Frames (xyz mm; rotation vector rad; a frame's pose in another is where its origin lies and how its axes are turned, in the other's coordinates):
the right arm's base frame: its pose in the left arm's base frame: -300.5 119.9 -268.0 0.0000 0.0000 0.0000
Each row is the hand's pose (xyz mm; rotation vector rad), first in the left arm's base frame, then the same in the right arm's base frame.
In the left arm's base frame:
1: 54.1 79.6 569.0 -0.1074 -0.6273 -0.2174
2: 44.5 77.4 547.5 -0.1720 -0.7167 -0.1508
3: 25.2 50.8 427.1 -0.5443 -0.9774 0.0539
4: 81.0 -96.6 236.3 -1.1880 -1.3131 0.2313
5: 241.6 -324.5 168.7 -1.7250 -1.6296 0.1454
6: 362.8 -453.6 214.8 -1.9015 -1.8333 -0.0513
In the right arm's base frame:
1: 354.6 -40.3 837.0 -0.1074 -0.6273 -0.2174
2: 345.0 -42.5 815.5 -0.1720 -0.7167 -0.1508
3: 325.7 -69.1 695.1 -0.5443 -0.9774 0.0539
4: 381.5 -216.5 504.3 -1.1880 -1.3131 0.2313
5: 542.1 -444.4 436.7 -1.7250 -1.6296 0.1454
6: 663.3 -573.5 482.8 -1.9015 -1.8333 -0.0513

